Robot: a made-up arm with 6 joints.
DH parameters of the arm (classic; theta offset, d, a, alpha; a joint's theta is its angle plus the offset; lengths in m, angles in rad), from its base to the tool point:
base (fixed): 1.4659 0 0.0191 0
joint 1: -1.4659 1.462 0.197 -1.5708
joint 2: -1.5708 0 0.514 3.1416
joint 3: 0 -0.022 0.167 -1.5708
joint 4: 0 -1.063 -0.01 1.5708
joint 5: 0 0.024 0.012 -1.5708
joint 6: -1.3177 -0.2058 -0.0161 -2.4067
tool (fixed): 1.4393 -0.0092 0 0
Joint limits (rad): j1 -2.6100..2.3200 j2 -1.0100..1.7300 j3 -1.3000..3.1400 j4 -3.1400..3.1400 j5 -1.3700..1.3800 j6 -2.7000..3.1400
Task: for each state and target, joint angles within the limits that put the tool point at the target. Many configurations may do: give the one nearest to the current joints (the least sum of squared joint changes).
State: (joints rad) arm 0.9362 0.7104 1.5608 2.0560 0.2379 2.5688
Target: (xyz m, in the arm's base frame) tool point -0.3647 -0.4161 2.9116
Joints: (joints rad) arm 1.0183 0.1686 2.3260 2.0254 0.2343 2.5670
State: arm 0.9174 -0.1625 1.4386 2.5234 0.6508 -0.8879
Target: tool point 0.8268 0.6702 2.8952
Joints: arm 0.5708 0.1953 1.0459 2.5939 0.7822 -0.8959
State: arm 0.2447 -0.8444 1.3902 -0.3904 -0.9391 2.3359
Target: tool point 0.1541 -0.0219 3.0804
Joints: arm -0.1196 -0.4401 0.9879 0.0197 -1.0655 2.3329
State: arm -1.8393 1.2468 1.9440 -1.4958 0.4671 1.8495
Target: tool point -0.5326 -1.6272 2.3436
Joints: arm -1.8717 1.1908 1.6640 -1.4825 0.2573 1.8332
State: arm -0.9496 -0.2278 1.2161 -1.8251 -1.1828 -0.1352
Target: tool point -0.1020 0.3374 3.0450
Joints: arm -0.5476 -0.3619 1.2536 -1.8792 -1.3349 -0.1258
